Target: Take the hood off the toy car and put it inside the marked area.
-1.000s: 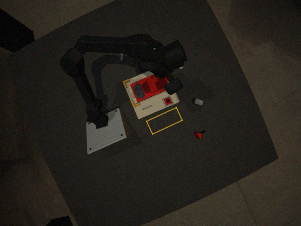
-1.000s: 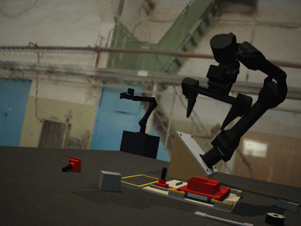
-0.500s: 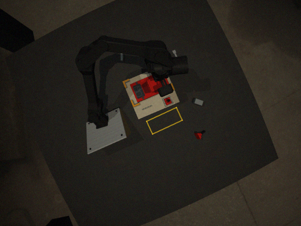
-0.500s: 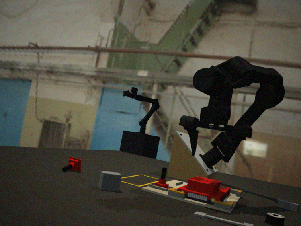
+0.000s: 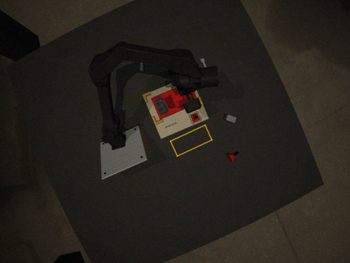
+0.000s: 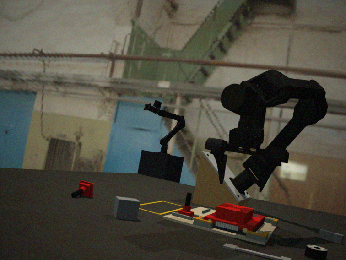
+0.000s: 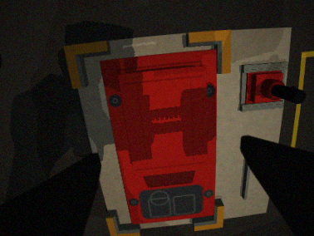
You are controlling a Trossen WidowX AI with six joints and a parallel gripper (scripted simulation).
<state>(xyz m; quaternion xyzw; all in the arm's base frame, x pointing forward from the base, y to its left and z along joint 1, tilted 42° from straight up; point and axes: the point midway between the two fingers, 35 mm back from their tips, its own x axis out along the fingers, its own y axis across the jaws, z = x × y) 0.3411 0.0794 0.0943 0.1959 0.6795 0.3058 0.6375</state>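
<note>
My gripper tip is now 6 cm above the red hood. Also, from my gripper tip: wheel: 6 cm ahead, 19 cm to the left, 9 cm below.
</note>
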